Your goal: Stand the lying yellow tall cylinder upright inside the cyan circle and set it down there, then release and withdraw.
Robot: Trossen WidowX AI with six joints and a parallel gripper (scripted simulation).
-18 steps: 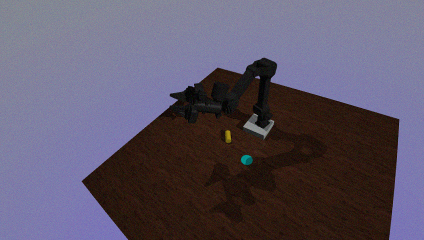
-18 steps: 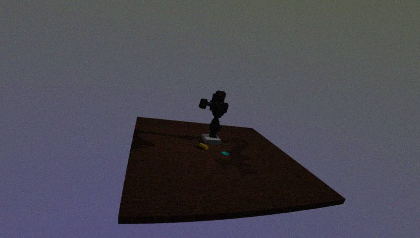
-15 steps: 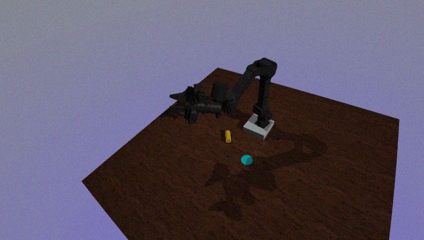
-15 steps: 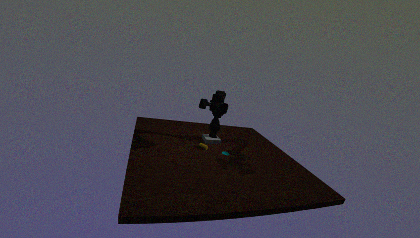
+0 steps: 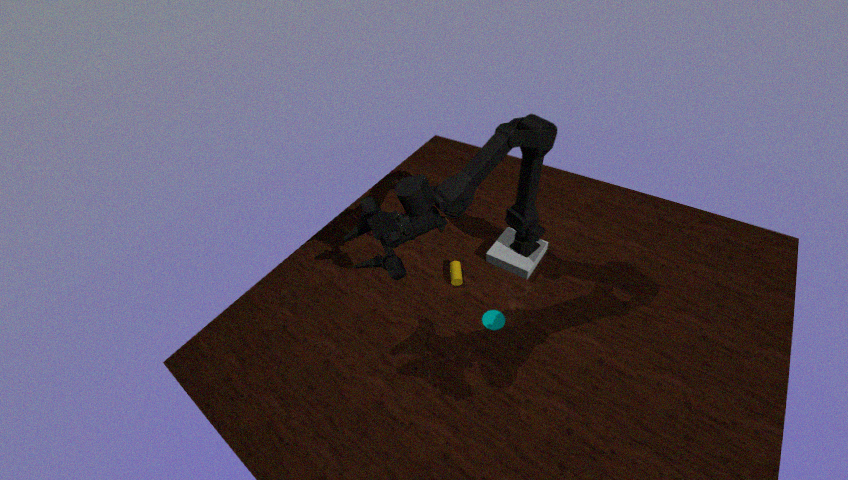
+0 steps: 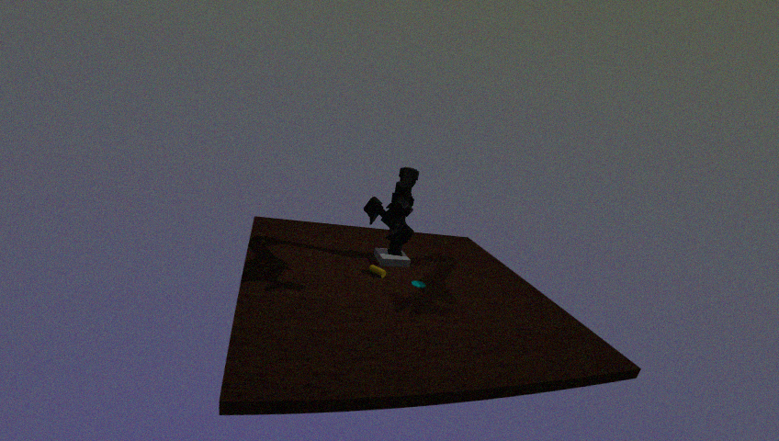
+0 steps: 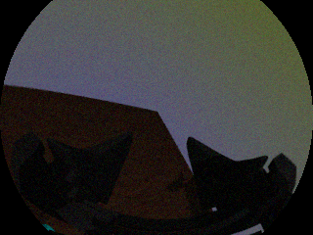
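The yellow tall cylinder lies 250 mm behind my gripper tip, 60 mm to the left of it and 250 mm below it. Round my gripper tip: cyan circle (220 mm behind, 230 mm to the left, 270 mm below).
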